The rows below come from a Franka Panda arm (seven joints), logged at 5 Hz.
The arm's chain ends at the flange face. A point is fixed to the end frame.
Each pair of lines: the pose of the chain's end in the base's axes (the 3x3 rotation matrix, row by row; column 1 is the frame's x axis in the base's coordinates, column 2 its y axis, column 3 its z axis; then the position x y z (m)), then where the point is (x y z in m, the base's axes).
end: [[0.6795 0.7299 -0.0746], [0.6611 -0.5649 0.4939], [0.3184 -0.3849 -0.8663]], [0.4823 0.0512 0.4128]
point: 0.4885 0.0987 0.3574
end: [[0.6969 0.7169 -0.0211], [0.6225 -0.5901 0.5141], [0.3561 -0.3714 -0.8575]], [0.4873 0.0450 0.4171]
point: 0.4976 0.0933 0.3630
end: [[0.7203 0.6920 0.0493], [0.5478 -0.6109 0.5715], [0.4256 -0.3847 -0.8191]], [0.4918 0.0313 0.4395]
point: 0.5076 0.0823 0.3894
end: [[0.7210 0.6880 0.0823], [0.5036 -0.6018 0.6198], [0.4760 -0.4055 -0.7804]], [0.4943 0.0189 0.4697]
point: 0.5124 0.0726 0.4233
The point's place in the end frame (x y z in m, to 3 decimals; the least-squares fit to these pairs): 0.018 -0.001 0.071
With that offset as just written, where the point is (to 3 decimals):
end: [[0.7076 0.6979 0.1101], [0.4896 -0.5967 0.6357], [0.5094 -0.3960 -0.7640]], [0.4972 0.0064 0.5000]
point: 0.517 0.061 0.455
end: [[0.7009 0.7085 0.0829], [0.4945 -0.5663 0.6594], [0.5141 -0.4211 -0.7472]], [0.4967 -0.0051 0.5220]
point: 0.514 0.051 0.479
